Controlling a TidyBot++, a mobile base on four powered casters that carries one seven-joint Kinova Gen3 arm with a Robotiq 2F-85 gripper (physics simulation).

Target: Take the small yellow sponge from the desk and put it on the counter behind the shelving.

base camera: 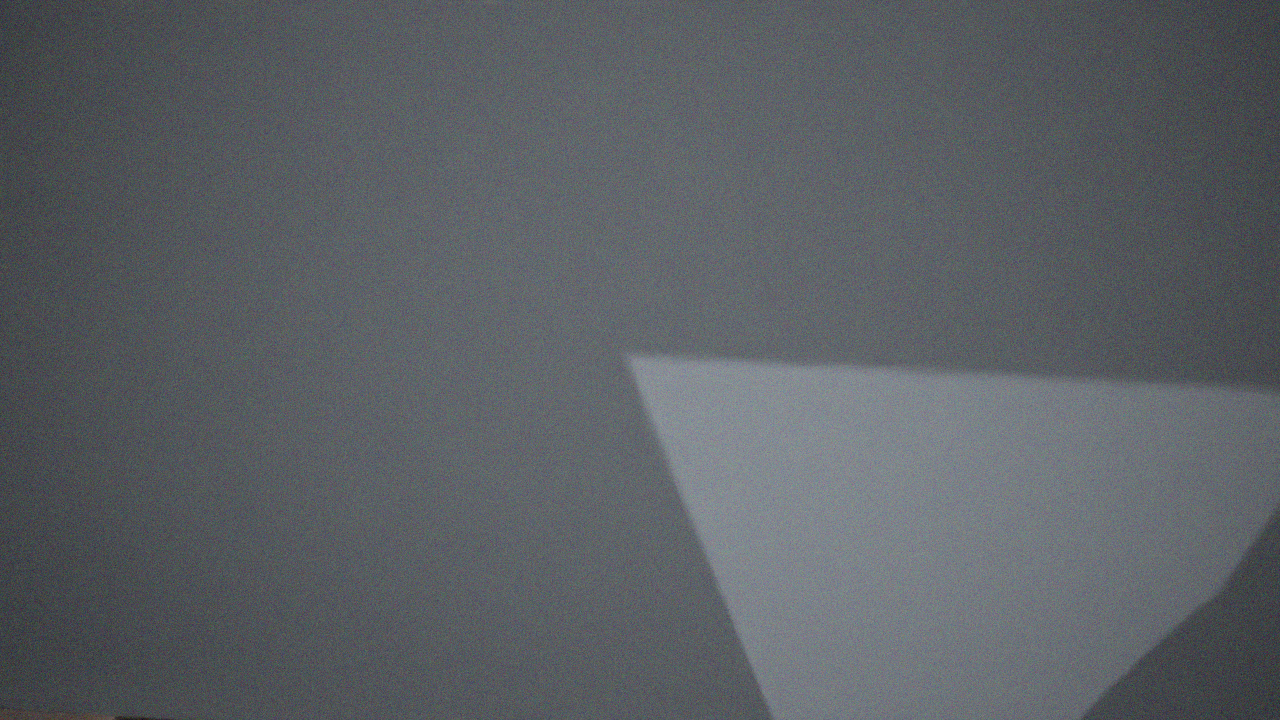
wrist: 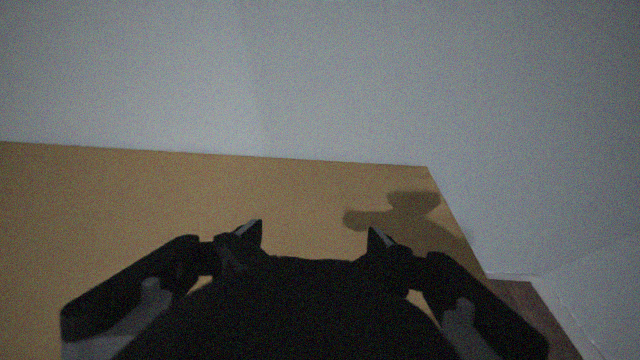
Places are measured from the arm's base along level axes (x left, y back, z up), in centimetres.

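Pixels of known places: gripper, fingertip midpoint: (wrist: 314, 234).
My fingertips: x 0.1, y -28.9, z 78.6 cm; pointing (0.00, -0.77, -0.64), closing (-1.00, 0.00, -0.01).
Behind a point stands the place of what it marks.
My gripper (wrist: 314, 234) {x 0.1, y -28.9, z 78.6 cm} is open and empty in the lower middle of the wrist view, with its fingers spread wide. Beyond the fingertips shows a flat tan top (wrist: 125, 200) {x 50.4, y -51.4, z 51.3 cm}, with a straight far edge and a corner at the right. I cannot tell from this view alone whether it is the counter or the desk. A shadow (wrist: 407, 212) {x -23.5, y -52.9, z 51.3 cm} falls on it near that corner. The small yellow sponge does not show in either view. The shelving does not show clearly in either view.
A pale wall (wrist: 320, 75) {x 1.6, y -74.3, z 77.3 cm} stands beyond the tan top. Brown floor (wrist: 537, 310) {x -132.7, y -56.8, z -39.7 cm} and a white baseboard (wrist: 570, 312) {x -141.5, y -54.5, z -30.6 cm} show at the lower right. In the base camera view a plain grey surface (base camera: 358, 313) {x 3.1, y -15.2, z -9.5 cm} stands close, with a lighter lit patch (base camera: 939, 501) {x -2.6, y -15.2, z -12.0 cm}.
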